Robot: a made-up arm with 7 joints.
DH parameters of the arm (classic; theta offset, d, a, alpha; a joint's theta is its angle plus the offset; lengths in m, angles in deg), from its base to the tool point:
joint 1: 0 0.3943 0 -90
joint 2: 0 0 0 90
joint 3: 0 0.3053 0.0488 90
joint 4: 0 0 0.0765 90
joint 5: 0 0.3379 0 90
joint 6: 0 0 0.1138 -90
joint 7: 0 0.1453 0 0
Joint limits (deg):
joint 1: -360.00..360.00
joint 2: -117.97..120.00
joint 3: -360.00..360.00
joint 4: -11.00..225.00
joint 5: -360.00..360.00
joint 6: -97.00..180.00
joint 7: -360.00..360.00
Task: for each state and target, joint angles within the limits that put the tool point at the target. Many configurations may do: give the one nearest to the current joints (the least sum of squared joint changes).
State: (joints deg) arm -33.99 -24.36 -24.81 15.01 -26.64 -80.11 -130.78
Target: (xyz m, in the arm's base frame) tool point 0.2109 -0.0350 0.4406
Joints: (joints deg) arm -26.41 -4.41 -16.65 -11.00 -48.48 -82.29 -130.78
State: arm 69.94 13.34 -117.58 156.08 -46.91 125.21 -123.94
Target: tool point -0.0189 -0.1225 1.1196
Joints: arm 64.76 6.35 -125.99 168.97 -56.11 103.93 -123.94
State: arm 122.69 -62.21 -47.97 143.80 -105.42 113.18 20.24
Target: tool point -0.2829 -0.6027 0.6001
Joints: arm 65.81 -57.65 -63.61 175.22 -120.51 122.97 20.24
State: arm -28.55 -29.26 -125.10 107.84 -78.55 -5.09 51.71
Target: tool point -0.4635 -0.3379 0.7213
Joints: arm -24.88 -24.30 -119.85 92.50 -85.60 -14.64 51.71
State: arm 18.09 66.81 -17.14 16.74 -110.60 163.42 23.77
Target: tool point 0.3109 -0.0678 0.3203
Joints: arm 26.38 55.47 -17.89 24.39 -111.70 170.14 23.77
